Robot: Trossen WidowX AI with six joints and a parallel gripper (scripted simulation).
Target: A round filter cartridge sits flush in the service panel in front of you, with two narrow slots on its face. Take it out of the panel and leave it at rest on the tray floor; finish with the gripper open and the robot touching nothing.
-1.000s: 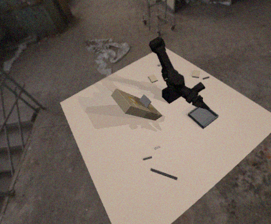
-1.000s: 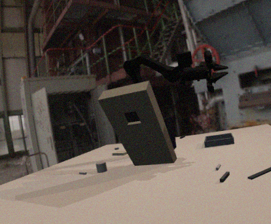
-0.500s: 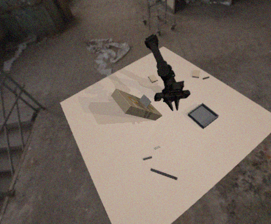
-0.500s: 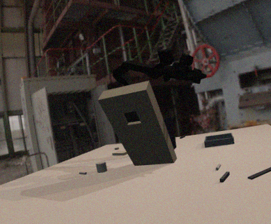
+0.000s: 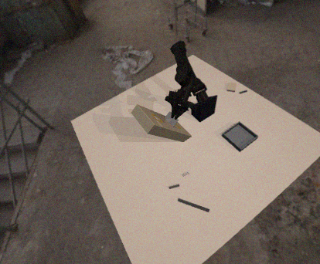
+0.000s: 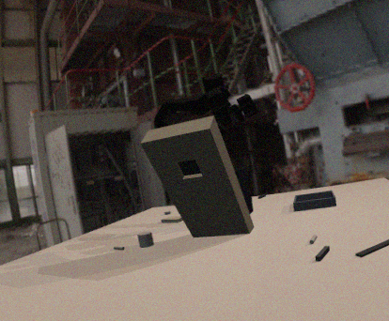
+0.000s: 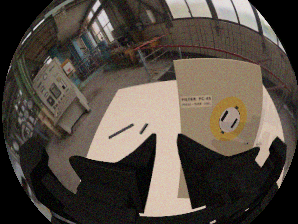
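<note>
The filter cartridge lies 90 mm to the right of my gripper tip, 70 mm ahead of it and 60 mm below it. The rest, counted from my gripper tip: dark tray (370 mm behind, 290 mm below, 150 mm to the left); then tan service panel (130 mm below, 90 mm to the right, 20 mm ahead).
</note>
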